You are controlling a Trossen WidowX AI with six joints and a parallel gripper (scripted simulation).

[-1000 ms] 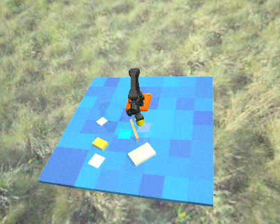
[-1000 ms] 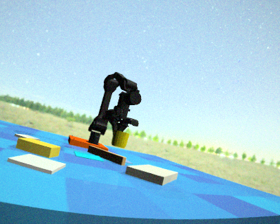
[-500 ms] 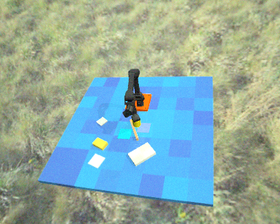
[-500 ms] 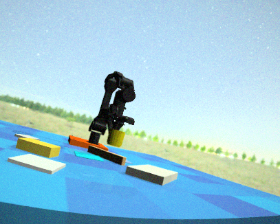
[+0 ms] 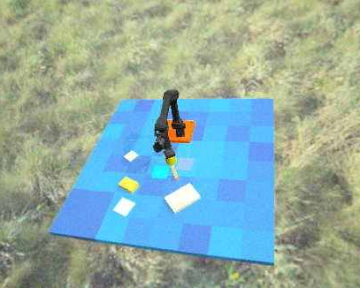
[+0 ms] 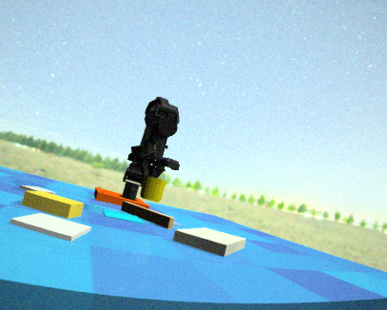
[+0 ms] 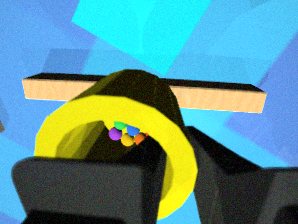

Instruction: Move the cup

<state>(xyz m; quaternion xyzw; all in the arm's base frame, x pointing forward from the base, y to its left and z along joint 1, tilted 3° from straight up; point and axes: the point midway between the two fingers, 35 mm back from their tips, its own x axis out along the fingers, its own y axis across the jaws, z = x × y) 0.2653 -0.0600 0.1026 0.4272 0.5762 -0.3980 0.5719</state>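
My gripper tip is 100 mm above the cyan pad, 70 mm to the left of it and 50 mm short of it. The rest, counted from my gripper tip: yellow cup 20 mm ahead, 10 mm to the left; then cream slab 280 mm ahead, 80 mm to the left, 80 mm below; then wooden bar 90 mm below, 30 mm ahead, 10 mm to the left.
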